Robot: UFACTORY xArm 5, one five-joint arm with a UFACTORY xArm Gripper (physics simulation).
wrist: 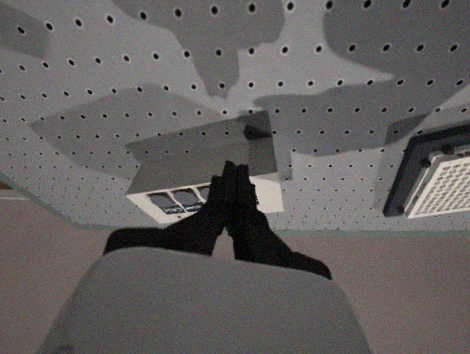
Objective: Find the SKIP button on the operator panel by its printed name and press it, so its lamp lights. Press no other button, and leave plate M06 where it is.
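Places are measured from the arm's base along level axes (x ahead, y left, z up), in centimetres.
Pixels of known places: gripper, fingertip midpoint: point(232, 177).
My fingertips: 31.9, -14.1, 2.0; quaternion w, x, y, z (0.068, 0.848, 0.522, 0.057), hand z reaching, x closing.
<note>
Ahead of a thing's pixels: the offset from my fingertips to its middle, as dx, dy, dz. "*": to the spot under its first point. Level surfaces: height alone.
The operator panel {* +5.3, +2.8, -1.8} point(271, 194) is a box with a white face, left of the middle in the wrist view. Its leftmost button {+4.5, -9.1, -1.9} point(164, 200) has a dark label that seems to read CALL. A second button {* +3.8, -5.9, -1.5} point(185, 195) and part of a third button {* +3.6, -3.7, -1.5} point(204, 192) show beside it. The SKIP name cannot be read; the fingers hide that part of the face. My gripper point(232, 177) is shut and empty, its tips in front of the panel; whether they touch it cannot be told. Plate M06 {+11.4, +25.3, -5.2} point(445, 185) is white with many wells and sits on a dark holder at the right edge.
The dark holder {+11.4, +25.3, -6.0} point(399, 180) stands right of the panel with a gap between them. Both stand on a grey perforated board {dz -7.1} point(320, 197) with darker patches and shadows. The board's greenish edge point(360, 233) runs behind the fingers, with a brownish surface point(400, 280) beyond.
</note>
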